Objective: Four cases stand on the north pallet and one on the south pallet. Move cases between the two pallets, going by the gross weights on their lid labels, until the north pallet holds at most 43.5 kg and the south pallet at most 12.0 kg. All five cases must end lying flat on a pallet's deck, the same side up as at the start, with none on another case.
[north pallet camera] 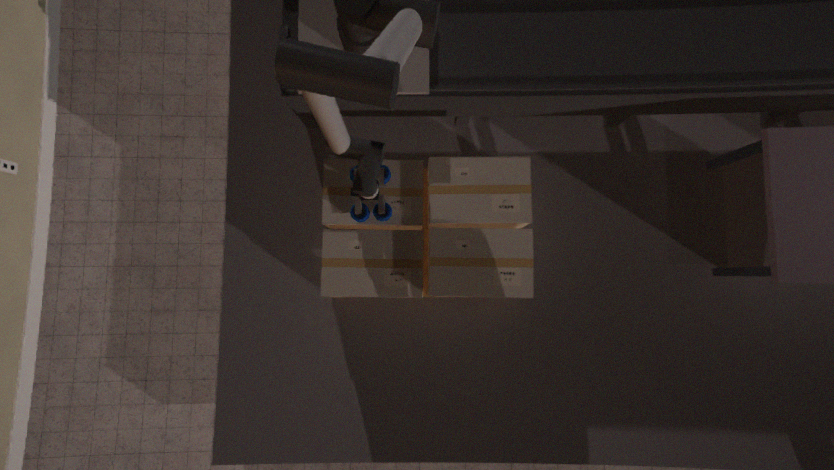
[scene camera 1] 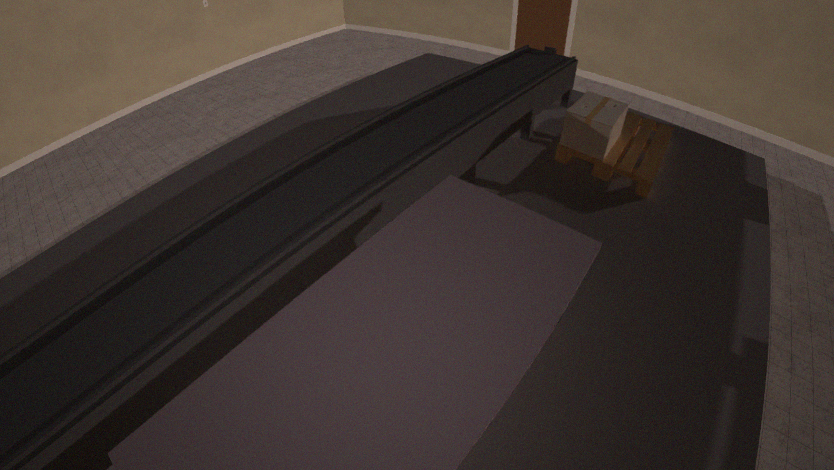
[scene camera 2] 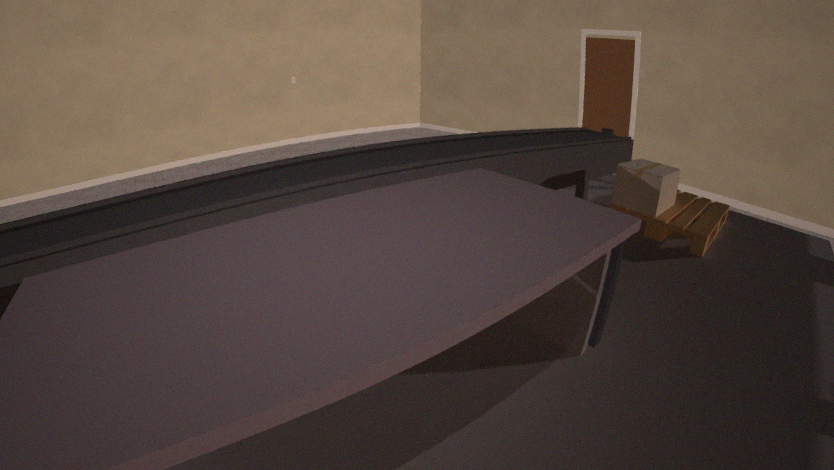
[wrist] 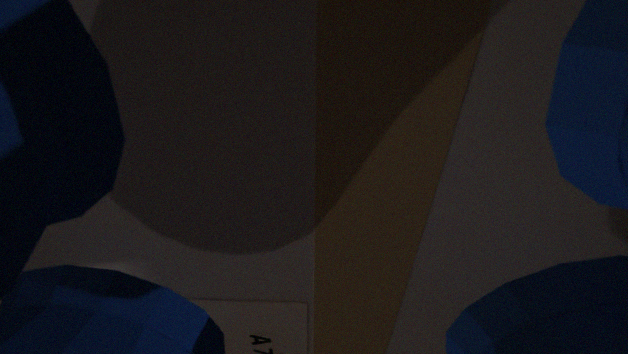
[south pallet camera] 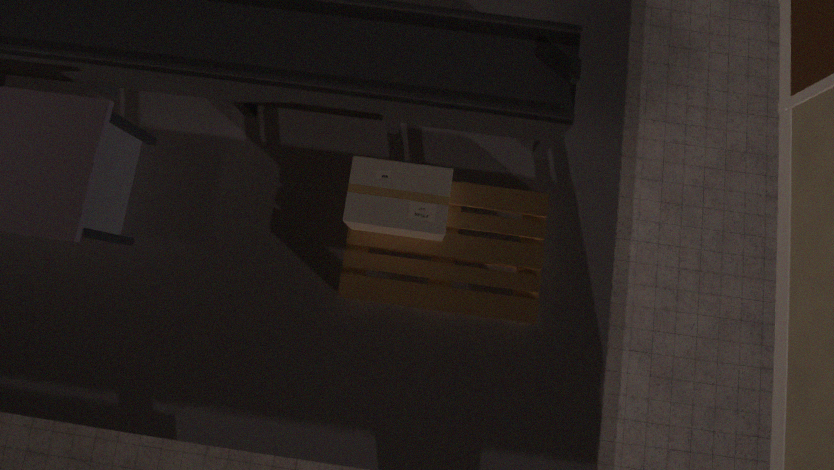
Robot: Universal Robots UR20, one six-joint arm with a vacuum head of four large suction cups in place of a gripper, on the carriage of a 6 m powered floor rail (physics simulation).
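Frame: origin at the arm's base, x right, y back, z down, level; centimetres.
Where they show: hand, tool point: (wrist: 331, 242); arm's base, link origin: (north pallet camera: 363, 37).
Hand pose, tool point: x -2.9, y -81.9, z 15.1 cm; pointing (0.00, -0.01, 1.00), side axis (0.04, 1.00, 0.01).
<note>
Each offset is from my tool point to the top centre of the thing. Level surfaces: height alone.
My gripper (north pallet camera: 370, 193) (wrist: 320, 200), four blue suction cups, is low over the lid of the upper-left case @[dz +2.2, dx -0.7, dy +1.8 cm] (north pallet camera: 405, 175) (wrist: 240, 125); a gap to the lid cannot be made out. The case sits in its row and I see no hold on it; part of its label, "A7", shows in the wrist view. The upper-right case @[dz -2.3, dx -60.3, dy +2.2 cm] (north pallet camera: 478, 213), lower-left case @[dz +3.4, dx -0.7, dy -38.3 cm] (north pallet camera: 344, 283) and lower-right case @[dz -2.1, dx -60.5, dy -38.0 cm] (north pallet camera: 461, 283) lie flat on the north pallet (north pallet camera: 426, 262). The fifth case (south pallet camera: 379, 213) (scene camera 1: 586, 137) (scene camera 2: 636, 192) lies on the south pallet (south pallet camera: 437, 302) (scene camera 1: 640, 160) (scene camera 2: 694, 221). No weight is legible.
A long table @[dz -11.1 cm] (scene camera 1: 373, 326) (scene camera 2: 326, 280) (north pallet camera: 811, 204) (south pallet camera: 40, 163) stands between the pallets. The dark floor rail (scene camera 1: 233, 233) (scene camera 2: 262, 169) (north pallet camera: 612, 46) (south pallet camera: 291, 58) runs along the pallets' upper side in the pallet views. The bare deck of the south pallet shows right of and below its case.
</note>
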